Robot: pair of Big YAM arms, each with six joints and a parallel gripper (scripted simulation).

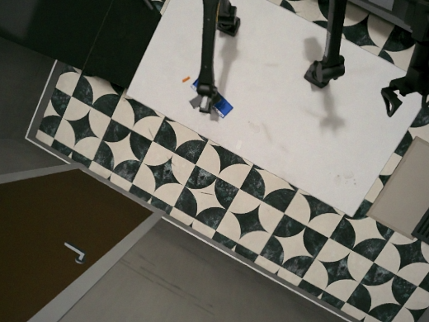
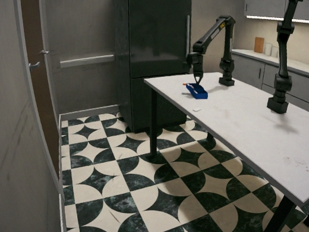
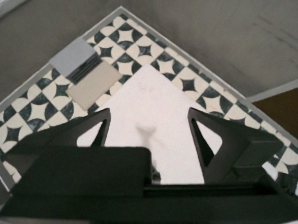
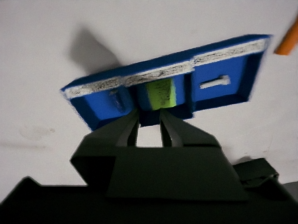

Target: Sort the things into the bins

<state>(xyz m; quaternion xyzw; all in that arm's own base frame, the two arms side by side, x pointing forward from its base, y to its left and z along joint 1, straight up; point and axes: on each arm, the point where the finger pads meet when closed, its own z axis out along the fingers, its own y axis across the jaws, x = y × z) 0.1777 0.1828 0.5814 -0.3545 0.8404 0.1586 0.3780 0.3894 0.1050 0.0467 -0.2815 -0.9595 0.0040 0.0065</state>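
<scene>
Now: right hand 1 cm past the orange cylinder, 19 cm to the left of it and 7 cm above it. The rest, counted from my right hand: white piece (15 cm ahead, 25 cm to the left, 7 cm below); then tiny grey piece (3 cm behind, 10 cm to the right, 6 cm below); then green piece (1 cm behind, 1 cm to the right, 6 cm below).
</scene>
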